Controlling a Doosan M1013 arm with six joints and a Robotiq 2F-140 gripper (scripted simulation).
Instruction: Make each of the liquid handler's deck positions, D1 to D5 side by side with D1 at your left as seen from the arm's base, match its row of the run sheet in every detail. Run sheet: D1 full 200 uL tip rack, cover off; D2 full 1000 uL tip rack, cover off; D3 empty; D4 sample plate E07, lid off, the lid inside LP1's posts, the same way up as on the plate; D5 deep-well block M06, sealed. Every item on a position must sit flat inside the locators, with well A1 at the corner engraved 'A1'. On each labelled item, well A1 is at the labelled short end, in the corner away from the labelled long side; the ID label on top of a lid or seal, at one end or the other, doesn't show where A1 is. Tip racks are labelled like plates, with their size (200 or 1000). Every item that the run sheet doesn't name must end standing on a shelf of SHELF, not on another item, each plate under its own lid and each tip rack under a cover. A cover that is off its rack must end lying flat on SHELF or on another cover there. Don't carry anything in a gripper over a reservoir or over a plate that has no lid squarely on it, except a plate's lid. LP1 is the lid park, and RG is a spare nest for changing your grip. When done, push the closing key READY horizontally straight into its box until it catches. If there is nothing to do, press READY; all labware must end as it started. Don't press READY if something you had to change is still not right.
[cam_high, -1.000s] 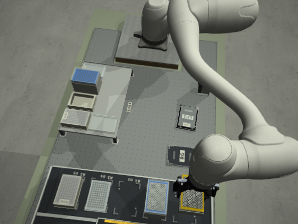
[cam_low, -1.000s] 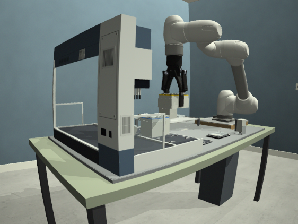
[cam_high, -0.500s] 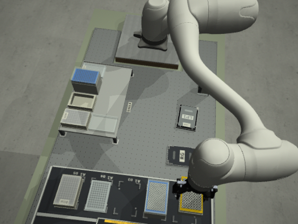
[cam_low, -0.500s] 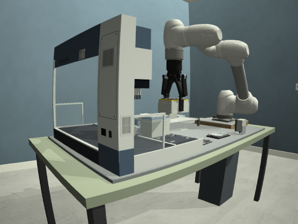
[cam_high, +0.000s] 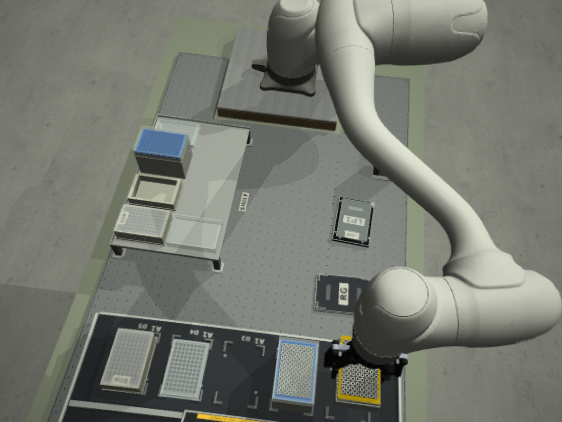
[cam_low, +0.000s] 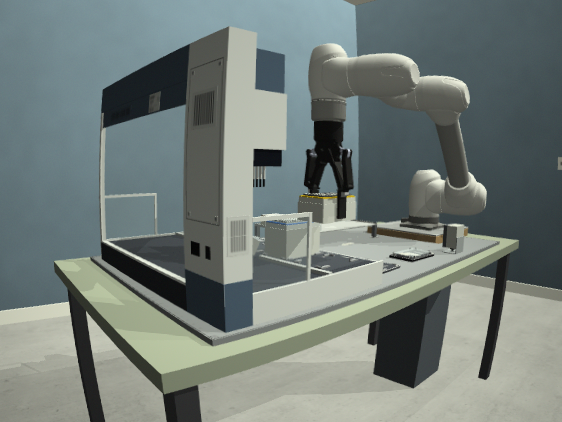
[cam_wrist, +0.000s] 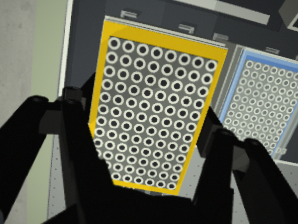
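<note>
The blue-rimmed tip rack lies 130 mm to the right of my hand and 70 mm below it. Also, from my hand: yellow-rimmed tip rack (10 mm to the right, 10 mm behind, 10 mm above); liquid handler's tall frame (370 mm ahead, 80 mm above, 60 mm to the left); RG nest (250 mm behind, 200 mm below, 30 mm to the right).
</note>
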